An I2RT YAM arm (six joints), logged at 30 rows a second.
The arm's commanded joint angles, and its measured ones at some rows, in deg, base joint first. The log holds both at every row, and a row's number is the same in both.
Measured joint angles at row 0:
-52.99 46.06 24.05 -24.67 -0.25 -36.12
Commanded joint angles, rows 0 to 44:
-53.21 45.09 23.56 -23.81 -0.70 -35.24
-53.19 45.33 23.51 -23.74 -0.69 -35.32
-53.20 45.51 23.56 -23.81 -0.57 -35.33
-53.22 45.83 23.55 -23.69 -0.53 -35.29
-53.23 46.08 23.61 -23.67 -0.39 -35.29
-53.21 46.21 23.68 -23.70 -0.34 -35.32
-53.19 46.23 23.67 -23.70 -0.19 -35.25
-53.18 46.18 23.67 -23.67 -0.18 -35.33
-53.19 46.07 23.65 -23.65 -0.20 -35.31
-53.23 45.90 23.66 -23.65 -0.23 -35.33
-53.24 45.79 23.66 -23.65 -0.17 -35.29
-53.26 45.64 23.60 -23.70 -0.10 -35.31
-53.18 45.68 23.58 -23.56 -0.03 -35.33
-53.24 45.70 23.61 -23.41 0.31 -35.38
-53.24 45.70 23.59 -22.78 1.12 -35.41
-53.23 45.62 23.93 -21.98 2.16 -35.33
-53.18 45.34 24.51 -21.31 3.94 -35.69
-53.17 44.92 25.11 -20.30 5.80 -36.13
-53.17 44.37 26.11 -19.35 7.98 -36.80
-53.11 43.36 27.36 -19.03 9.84 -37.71
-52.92 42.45 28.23 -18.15 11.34 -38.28
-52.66 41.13 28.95 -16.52 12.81 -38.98
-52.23 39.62 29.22 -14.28 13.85 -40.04
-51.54 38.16 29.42 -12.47 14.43 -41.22
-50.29 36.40 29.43 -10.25 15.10 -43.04
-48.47 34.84 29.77 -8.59 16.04 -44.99
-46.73 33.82 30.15 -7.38 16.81 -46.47
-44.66 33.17 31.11 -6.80 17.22 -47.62
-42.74 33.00 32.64 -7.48 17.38 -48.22
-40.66 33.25 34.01 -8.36 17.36 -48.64
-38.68 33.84 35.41 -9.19 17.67 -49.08
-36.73 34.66 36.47 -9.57 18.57 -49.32
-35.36 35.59 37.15 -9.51 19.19 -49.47
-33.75 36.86 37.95 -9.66 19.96 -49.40
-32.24 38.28 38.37 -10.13 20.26 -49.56
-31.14 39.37 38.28 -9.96 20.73 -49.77
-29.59 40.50 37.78 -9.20 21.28 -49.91
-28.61 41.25 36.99 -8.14 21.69 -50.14
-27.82 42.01 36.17 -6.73 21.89 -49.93
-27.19 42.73 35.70 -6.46 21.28 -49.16
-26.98 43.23 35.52 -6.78 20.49 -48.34
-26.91 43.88 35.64 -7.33 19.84 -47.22
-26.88 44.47 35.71 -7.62 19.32 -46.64
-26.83 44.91 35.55 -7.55 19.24 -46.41
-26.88 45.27 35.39 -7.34 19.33 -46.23
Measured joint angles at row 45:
-27.16 45.12 35.68 -8.19 19.53 -48.25
